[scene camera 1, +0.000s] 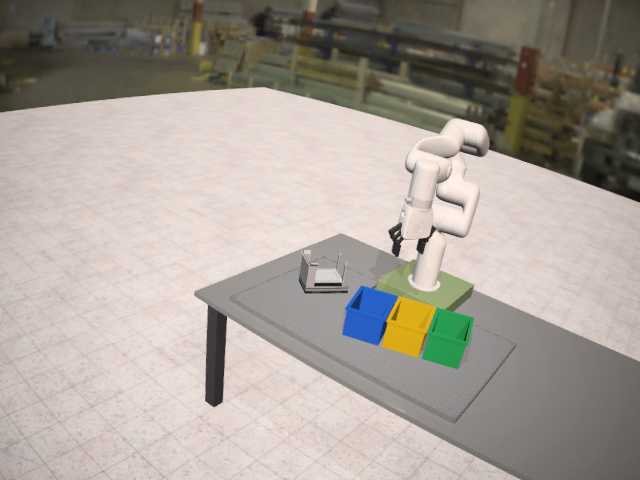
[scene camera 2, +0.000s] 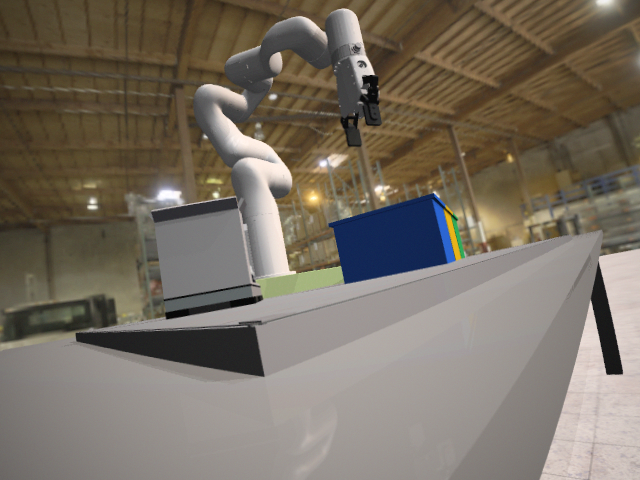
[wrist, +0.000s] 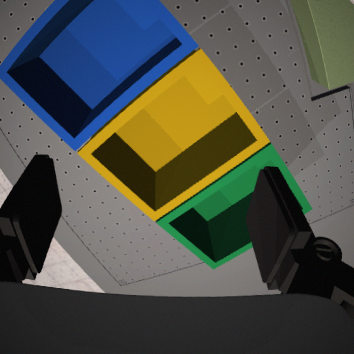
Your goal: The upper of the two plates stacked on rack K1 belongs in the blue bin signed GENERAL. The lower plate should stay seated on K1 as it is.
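Where they show: gripper, fingertip midpoint: (scene camera 1: 407, 253) (scene camera 2: 364, 136) (wrist: 154, 188); arm's base, origin of the base link: (scene camera 1: 423, 283) (scene camera 2: 271, 279).
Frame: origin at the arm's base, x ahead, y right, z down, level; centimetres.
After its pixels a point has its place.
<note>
Rack K1 (scene camera 1: 308, 273) @(x 34.3, y 28.7, z -3.7 cm) (scene camera 2: 204, 258) @(x 31.9, y 32.2, z -1.7 cm) stands on the perforated board with a tall grey side panel and thin posts. A pale plate surface (scene camera 1: 329, 275) @(x 25.2, y 25.8, z -1.1 cm) lies flat inside it in scene camera 1; the view is too small to tell two plates apart. The side panel hides the plates in scene camera 2, and the rack does not show in the wrist view. The blue bin (scene camera 1: 361, 325) @(x 44.8, y -0.5, z -1.3 cm) (scene camera 2: 390, 242) @(x 39.2, y 6.7, z -0.7 cm) (wrist: 37, 107) @(x 44.4, y -1.0, z -6.0 cm) is open-topped and looks empty inside; its sign is not visible. My gripper (scene camera 1: 408, 252) @(x 32.1, y -4.4, z -23.7 cm) (scene camera 2: 363, 134) @(x 32.1, y -4.4, z -23.7 cm) (wrist: 154, 188) @(x 32.1, y -4.4, z -23.7 cm) is open and empty, high above the bins and away from the rack.
A yellow bin (scene camera 1: 403, 338) @(x 41.0, y -13.5, z -1.2 cm) (scene camera 2: 452, 235) @(x 41.4, y -12.2, z -0.7 cm) (wrist: 190, 120) @(x 31.2, y -13.2, z 3.4 cm) stands beside the blue bin, with a green bin (scene camera 1: 445, 348) @(x 37.3, y -26.3, z -2.0 cm) (wrist: 220, 200) @(x 31.8, y -27.9, z 3.4 cm) beyond it. The arm's pale green base block (scene camera 1: 454, 299) @(x 2.0, y -14.1, z 0.0 cm) (scene camera 2: 305, 281) @(x 11.7, y -0.4, z 2.1 cm) (wrist: 330, 45) @(x 10.2, y -8.7, z 0.0 cm) is behind them. The perforated board (scene camera 1: 439, 392) @(x 50.4, y -32.4, z 4.0 cm) (wrist: 90, 200) @(x 51.2, y -19.3, z 4.0 cm) lies under the bins.
</note>
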